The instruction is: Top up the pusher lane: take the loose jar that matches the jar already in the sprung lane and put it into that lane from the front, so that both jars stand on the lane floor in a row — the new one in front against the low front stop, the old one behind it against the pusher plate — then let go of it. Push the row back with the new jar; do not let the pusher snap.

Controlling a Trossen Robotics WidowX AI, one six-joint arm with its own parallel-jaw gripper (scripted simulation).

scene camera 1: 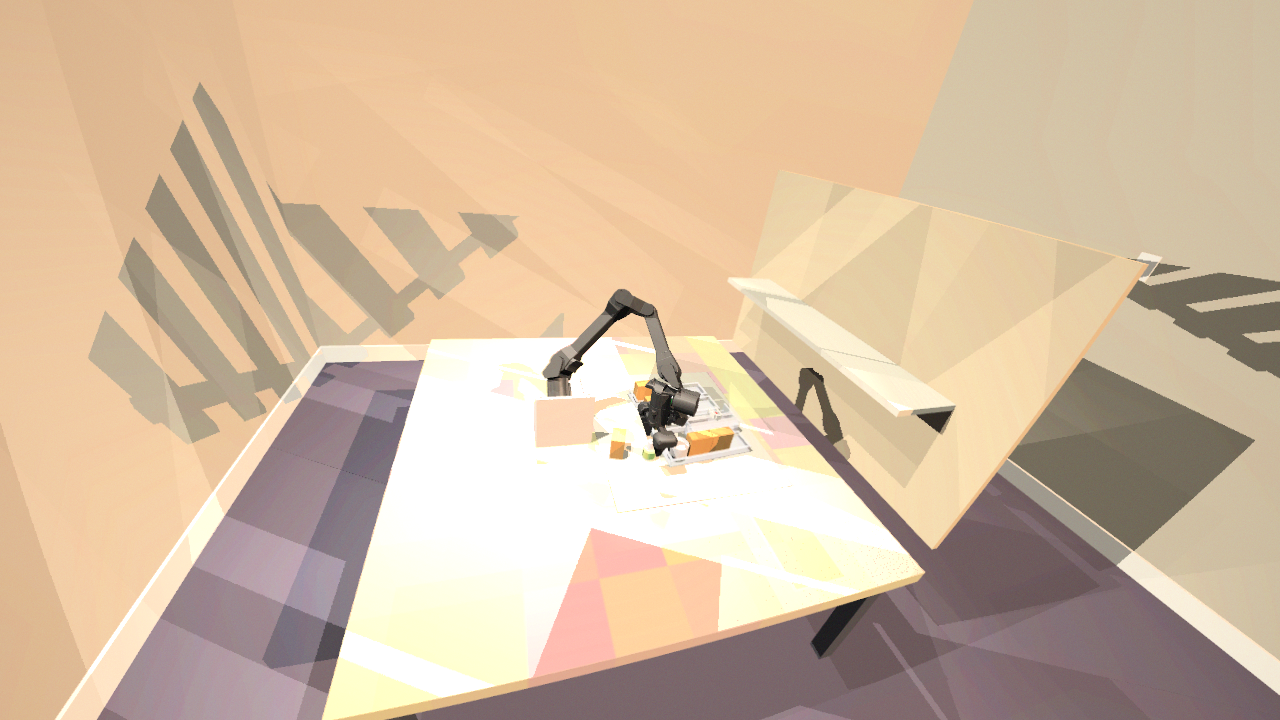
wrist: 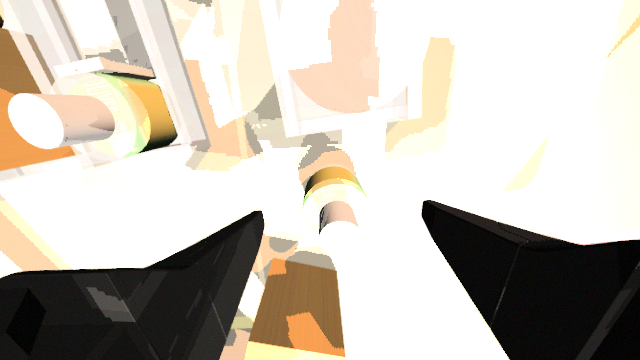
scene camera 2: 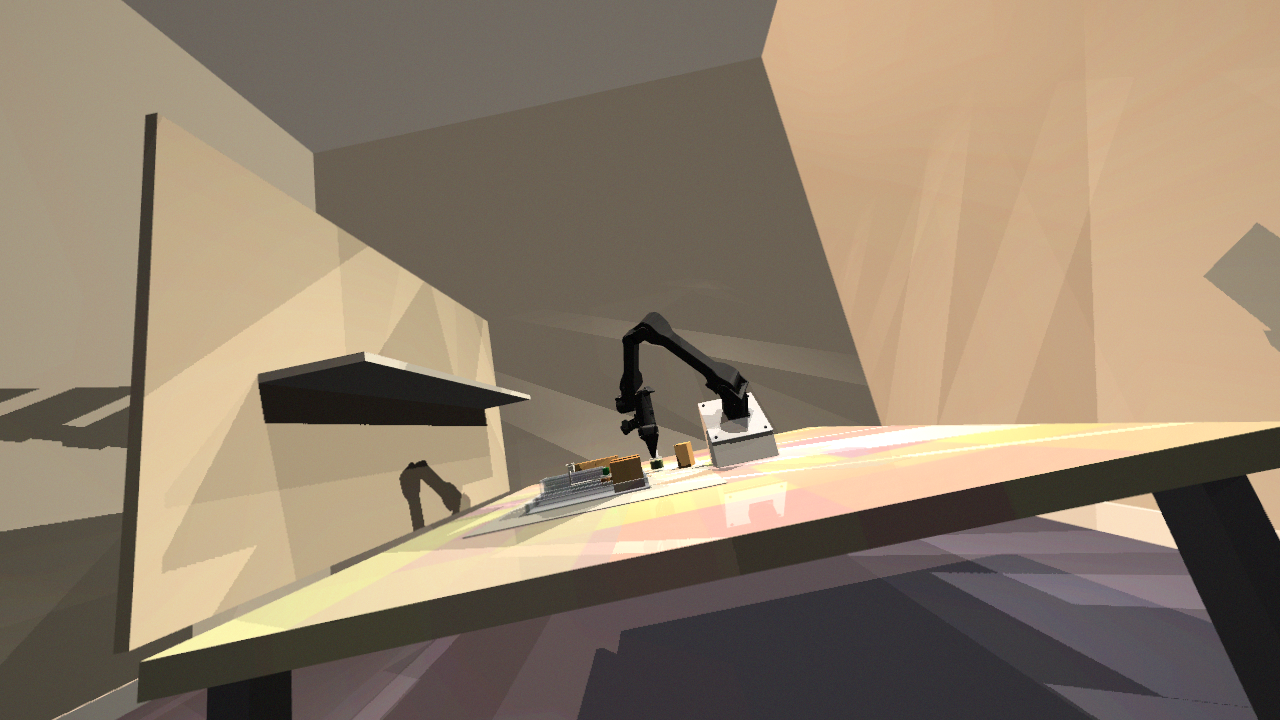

Scene:
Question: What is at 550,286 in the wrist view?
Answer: My gripper.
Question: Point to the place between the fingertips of my gripper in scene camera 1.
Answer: At 652,445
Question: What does my gripper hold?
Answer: Nothing.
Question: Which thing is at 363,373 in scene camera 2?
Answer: A shelf.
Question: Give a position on a lane rack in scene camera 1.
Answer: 705,422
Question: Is my gripper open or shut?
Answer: Open.

